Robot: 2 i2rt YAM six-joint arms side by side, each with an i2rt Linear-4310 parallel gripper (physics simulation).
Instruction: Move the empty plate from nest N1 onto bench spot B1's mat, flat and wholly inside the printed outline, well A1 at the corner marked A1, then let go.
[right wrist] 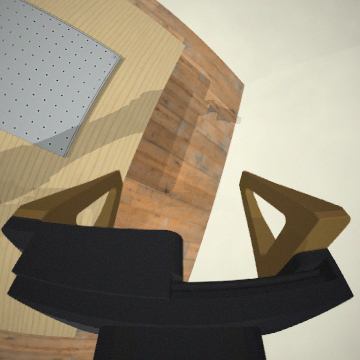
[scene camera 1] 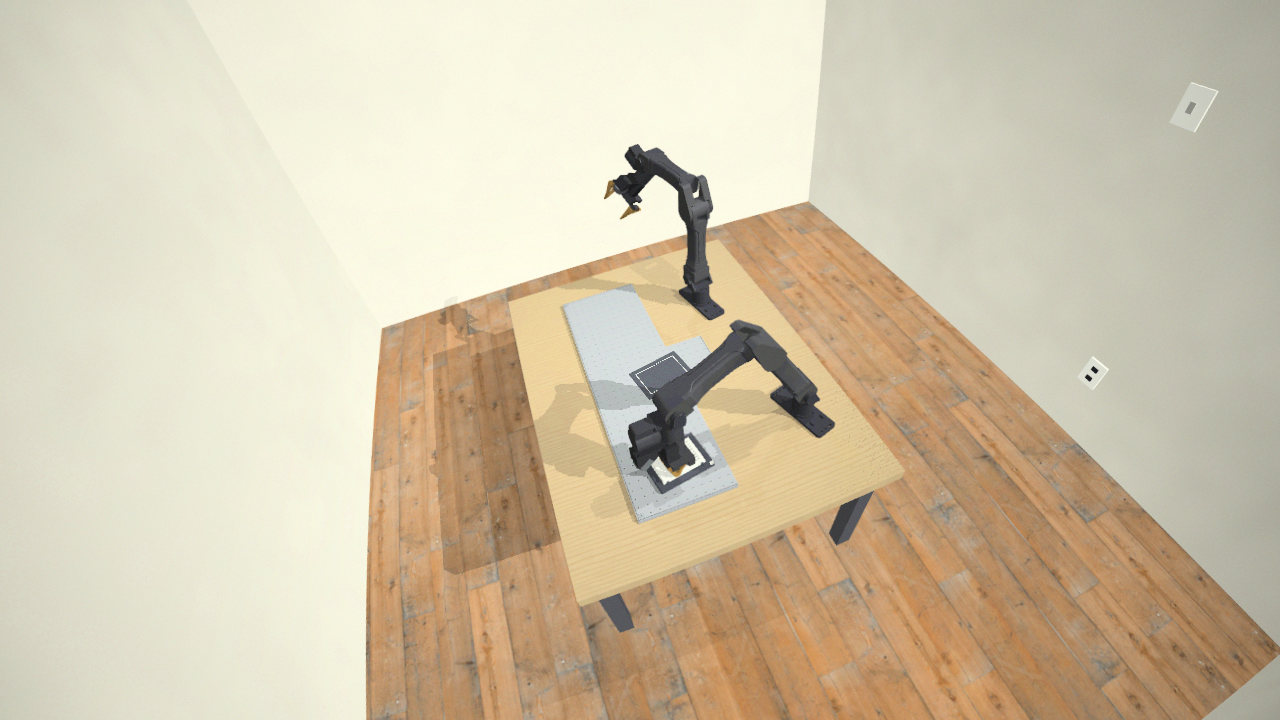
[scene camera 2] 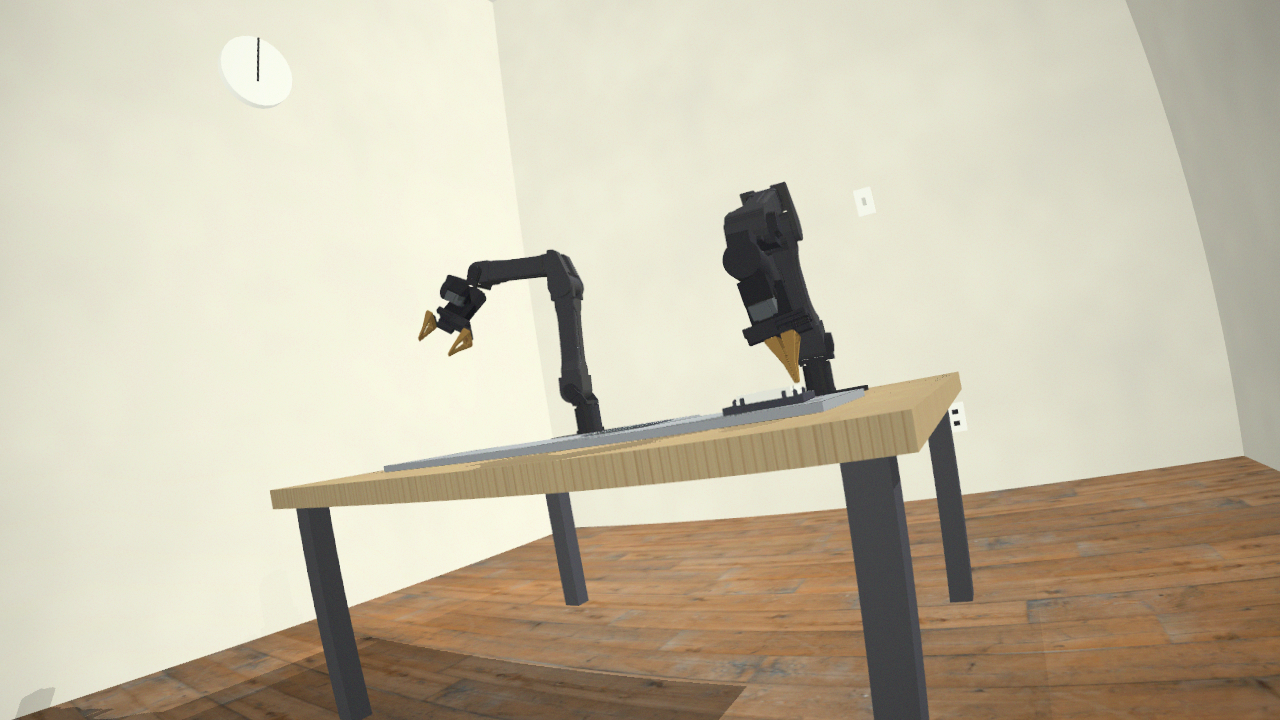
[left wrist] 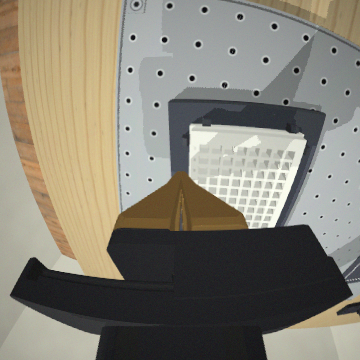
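Seen in the pictures: left gripper, fingertip midpoint: (scene camera 1: 677, 475) (scene camera 2: 797, 382) (left wrist: 180, 177); right gripper, fingertip midpoint: (right wrist: 180, 176) (scene camera 1: 612, 209) (scene camera 2: 433, 347); left arm's base, link origin: (scene camera 1: 801, 410); right arm's base, link origin: (scene camera 1: 701, 302).
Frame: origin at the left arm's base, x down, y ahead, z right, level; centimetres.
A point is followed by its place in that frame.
Note:
The white plate (scene camera 1: 664, 478) @(y 45.1, x -4.0, z 5.5 cm) (scene camera 2: 760, 394) @(y 45.1, x -3.5, z 9.5 cm) (left wrist: 240, 175) @(y 41.8, x -3.7, z 8.6 cm) lies in the dark nest (scene camera 1: 687, 479) @(y 40.0, x -2.1, z 2.5 cm) (scene camera 2: 760, 405) @(y 47.0, x -1.9, z 9.6 cm) (left wrist: 250, 112) @(y 46.4, x -2.5, z 9.3 cm), open grid upward. Its far edge is beside the nest's small posts in the left wrist view; its near end is hidden by the gripper. My left gripper (scene camera 1: 677, 472) @(y 42.1, x -4.2, z 3.9 cm) (scene camera 2: 795, 381) @(y 42.1, x -4.2, z 3.9 cm) (left wrist: 180, 177) @(y 42.1, x -4.2, z 3.9 cm) is shut with its tips together, over the plate's left long edge in the left wrist view, with no plate wall seen between them. My right gripper (scene camera 1: 615, 206) @(y 2.2, x -28.7, z 91.6 cm) (scene camera 2: 435, 347) @(y 2.2, x -28.7, z 91.6 cm) (right wrist: 180, 176) @(y 2.2, x -28.7, z 91.6 cm) is open and empty, high above the table. The dark mat with a white outline (scene camera 1: 660, 374) @(y 23.7, x -1.5, z 37.2 cm) lies farther up the bench in scene camera 1.
The grey perforated board (scene camera 1: 617, 344) @(y 26.7, x -1.3, z 57.7 cm) (left wrist: 145, 90) @(y 48.6, x -1.3, z 1.4 cm) (right wrist: 50, 75) @(y 21.0, x -1.3, z 76.0 cm) carries the nest and lies on the wooden table (scene camera 1: 617, 559) @(y 66.4, x 0.0, z -3.7 cm) (scene camera 2: 626, 465) @(y 71.1, x 1.6, z 23.5 cm) (left wrist: 65, 100) @(y 49.4, x 0.0, z -8.3 cm). The left arm reaches over the board between the nest and the mat and partly covers the mat in scene camera 1.

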